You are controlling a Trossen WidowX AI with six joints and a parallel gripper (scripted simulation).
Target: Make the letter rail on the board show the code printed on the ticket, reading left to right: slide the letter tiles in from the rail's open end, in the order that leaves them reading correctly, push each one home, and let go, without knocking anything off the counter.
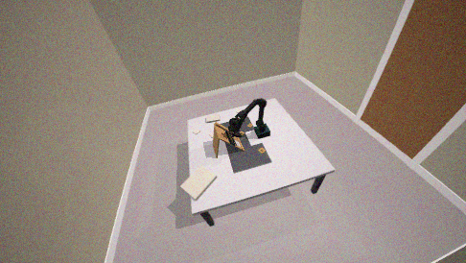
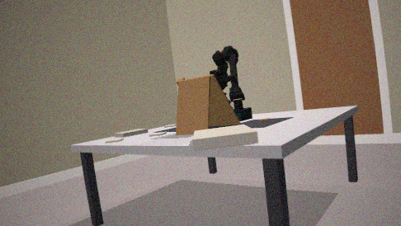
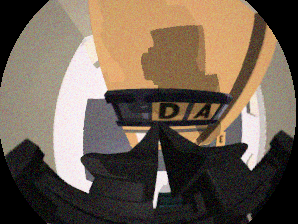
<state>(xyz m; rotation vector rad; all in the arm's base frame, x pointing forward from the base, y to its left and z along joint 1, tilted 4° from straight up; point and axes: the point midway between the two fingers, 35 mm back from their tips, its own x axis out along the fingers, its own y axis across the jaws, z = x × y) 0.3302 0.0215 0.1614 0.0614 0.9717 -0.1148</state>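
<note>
Right now the orange letter tile is 2 cm ahead of my gripper tip, 2 cm to the right of it and 3 cm below it. Also, from my gripper tip: white ticket 4 cm behind, 1 cm to the left, 11 cm below; then cream book 47 cm ahead, 20 cm to the left, 16 cm below; then dark mat 16 cm behind, 6 cm to the right, 18 cm below.
</note>
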